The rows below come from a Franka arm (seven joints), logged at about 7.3 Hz.
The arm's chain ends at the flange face. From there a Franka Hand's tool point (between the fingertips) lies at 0.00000 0.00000 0.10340 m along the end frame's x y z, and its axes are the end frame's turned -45 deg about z.
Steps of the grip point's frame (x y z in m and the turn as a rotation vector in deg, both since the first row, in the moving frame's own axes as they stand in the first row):
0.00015, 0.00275, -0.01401, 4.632, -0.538, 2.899
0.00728, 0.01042, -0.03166, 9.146, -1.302, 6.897
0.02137, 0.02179, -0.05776, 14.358, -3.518, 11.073
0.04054, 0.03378, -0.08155, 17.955, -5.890, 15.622
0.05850, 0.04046, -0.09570, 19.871, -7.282, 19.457
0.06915, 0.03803, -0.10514, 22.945, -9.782, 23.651
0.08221, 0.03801, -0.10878, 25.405, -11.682, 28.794
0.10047, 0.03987, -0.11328, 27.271, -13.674, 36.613
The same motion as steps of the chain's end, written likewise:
0.00851, 0.00722, -0.01367, 2.895, -3.656, 2.899
0.02516, 0.01296, -0.03032, 5.547, -7.388, 6.897
0.05161, 0.01608, -0.05435, 7.665, -12.640, 11.073
0.07999, 0.01424, -0.07601, 8.531, -16.861, 15.622
0.10052, 0.00840, -0.08879, 8.902, -19.200, 19.457
0.11173, 0.00217, -0.09563, 9.308, -23.141, 23.651
0.12433, -0.00373, -0.09696, 9.704, -26.224, 28.794
0.14043, -0.01168, -0.09945, 9.615, -28.952, 36.613

